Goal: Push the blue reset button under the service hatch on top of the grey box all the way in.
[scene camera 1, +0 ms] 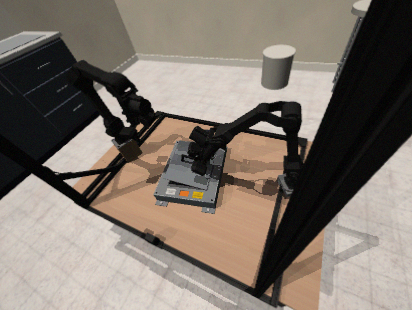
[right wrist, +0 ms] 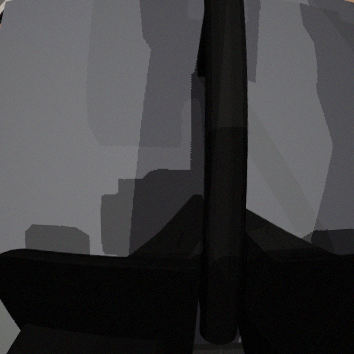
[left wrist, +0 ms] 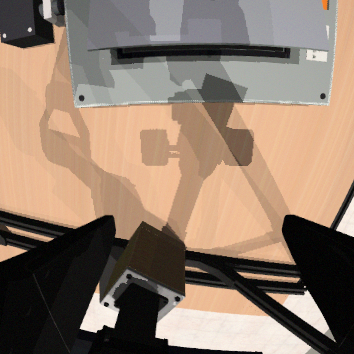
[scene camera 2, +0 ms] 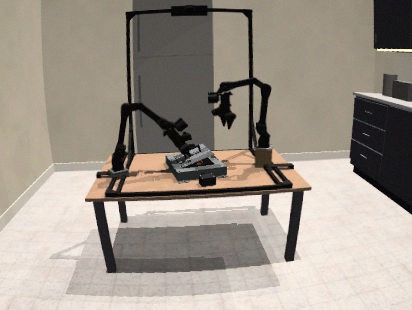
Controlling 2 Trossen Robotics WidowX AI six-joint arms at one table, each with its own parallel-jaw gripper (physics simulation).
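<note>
The grey box (scene camera 1: 186, 200) (scene camera 2: 201, 174) (left wrist: 200, 89) lies on the table. Its service hatch (scene camera 1: 187, 178) (scene camera 2: 197, 156) (left wrist: 200, 25) (right wrist: 115, 75) is tilted partly up, with a dark gap below its raised edge in the left wrist view. My right gripper (right wrist: 206, 203) is shut on the hatch's black bar handle (right wrist: 225, 125); other views partly hide its fingertips behind the wrist. My left gripper (scene camera 2: 228, 125) (left wrist: 199, 223) is open and empty, high above the table beside the box. The blue reset button does not show in any view.
A small black box (scene camera 2: 207, 179) (left wrist: 25, 22) stands close beside the grey box. A brown block (scene camera 1: 130, 150) (scene camera 2: 263, 156) (left wrist: 150, 250) is at the left arm's base. Black frame rails run along the table (scene camera 2: 150, 182) edges, with tall uprights.
</note>
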